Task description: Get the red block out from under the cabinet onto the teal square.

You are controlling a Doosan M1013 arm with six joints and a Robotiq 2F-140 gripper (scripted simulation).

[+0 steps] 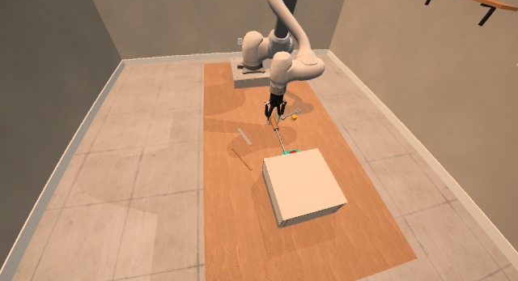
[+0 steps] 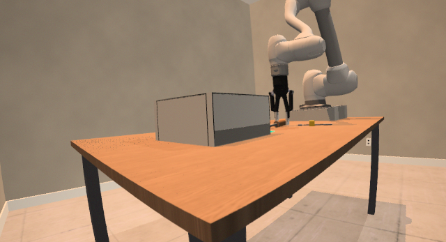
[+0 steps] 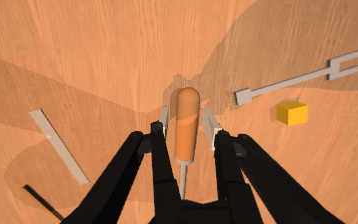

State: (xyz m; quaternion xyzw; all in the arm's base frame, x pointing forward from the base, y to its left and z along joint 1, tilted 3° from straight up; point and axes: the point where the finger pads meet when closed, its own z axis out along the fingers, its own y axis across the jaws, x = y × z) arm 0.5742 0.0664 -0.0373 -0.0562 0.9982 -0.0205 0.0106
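My hand is 130 mm short of the screwdriver, 50 mm to the right of it and 20 mm above it. From my hand the other things lie so: flat grey strip (190 mm to the right, 90 mm ahead, 40 mm below); grey forked wrench (140 mm to the left, 70 mm behind, 30 mm below); yellow cube (150 mm to the left, 30 mm below, 30 mm behind).
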